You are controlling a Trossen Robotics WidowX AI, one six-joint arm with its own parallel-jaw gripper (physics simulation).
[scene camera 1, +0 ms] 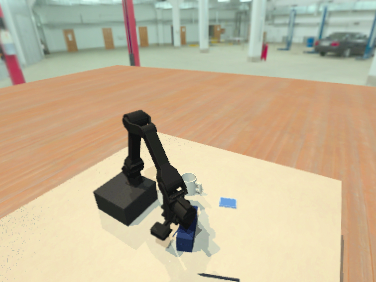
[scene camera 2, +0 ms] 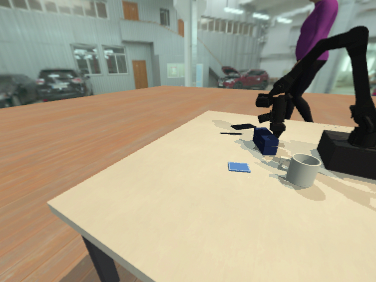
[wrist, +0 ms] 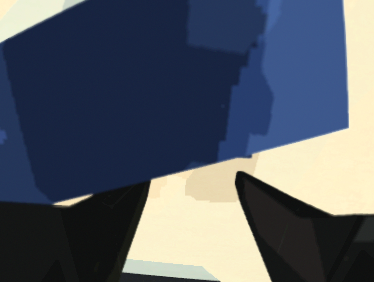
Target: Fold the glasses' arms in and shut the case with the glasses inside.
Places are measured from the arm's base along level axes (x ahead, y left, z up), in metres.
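Where they show: gripper, fingertip midpoint: (scene camera 1: 171,230) (wrist: 193,175); arm's base, origin of the base link: (scene camera 1: 135,181) (scene camera 2: 361,144).
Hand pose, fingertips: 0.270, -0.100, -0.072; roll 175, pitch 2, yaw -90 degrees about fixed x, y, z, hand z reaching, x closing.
Things, the pixels of their top centre, and the offset from my fingertips, as dx, dy, dz. "pt": a spot on its surface instead.
- grey mug, surface spot: (scene camera 2: 303,171) pt -0.076, +0.310, +0.026
- blue card, middle of its top: (scene camera 2: 238,166) (scene camera 1: 227,202) +0.123, +0.282, -0.028
- dark pen, middle of its top: (scene camera 1: 217,276) (scene camera 2: 232,132) +0.224, -0.064, -0.024
- flat black object, middle of its top: (scene camera 2: 243,125) +0.182, -0.230, -0.025
The navy glasses case (scene camera 1: 185,241) (scene camera 2: 265,141) (wrist: 125,105) lies on the table as a long closed-looking box, and it fills the upper part of the wrist view. My gripper (scene camera 1: 177,227) (scene camera 2: 278,134) (wrist: 193,175) is low beside the case's long side, on the side towards the arm's base. The fingers are parted with nothing between them; the left fingertip in the wrist view is very near the case's lower edge. The glasses do not show clearly in any view; whether they lie fully inside the case cannot be told.
A grey mug (scene camera 1: 189,184) (scene camera 2: 303,171) stands near the arm's base (scene camera 1: 125,200) (scene camera 2: 345,154). A blue card (scene camera 1: 228,203) (scene camera 2: 239,167) lies beyond the case. A dark pen (scene camera 1: 219,277) (scene camera 2: 231,133) and a flat black object (scene camera 2: 243,126) lie past the case's other end.
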